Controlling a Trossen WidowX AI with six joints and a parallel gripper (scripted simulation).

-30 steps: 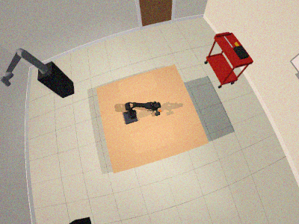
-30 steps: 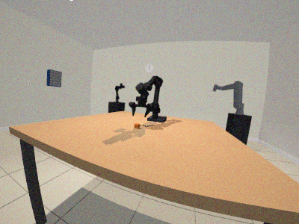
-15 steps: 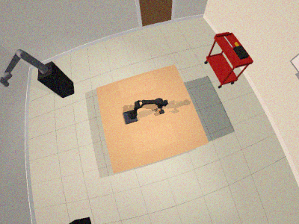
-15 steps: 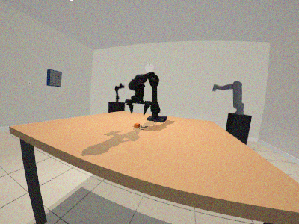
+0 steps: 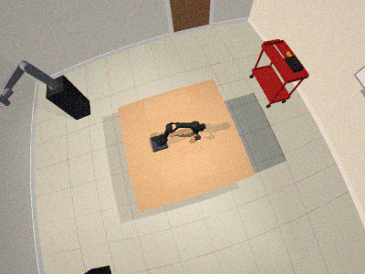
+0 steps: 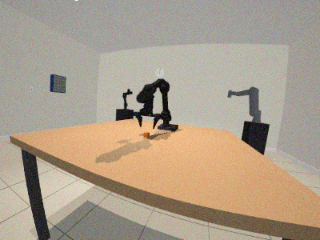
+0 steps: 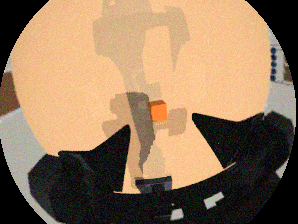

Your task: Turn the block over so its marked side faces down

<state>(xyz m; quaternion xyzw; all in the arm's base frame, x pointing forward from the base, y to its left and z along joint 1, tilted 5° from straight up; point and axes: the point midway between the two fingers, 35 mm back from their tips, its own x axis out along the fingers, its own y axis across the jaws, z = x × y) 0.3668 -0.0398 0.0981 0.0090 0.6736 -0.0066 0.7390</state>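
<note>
My gripper tip is 1 cm past the block and 5 cm above it.
</note>
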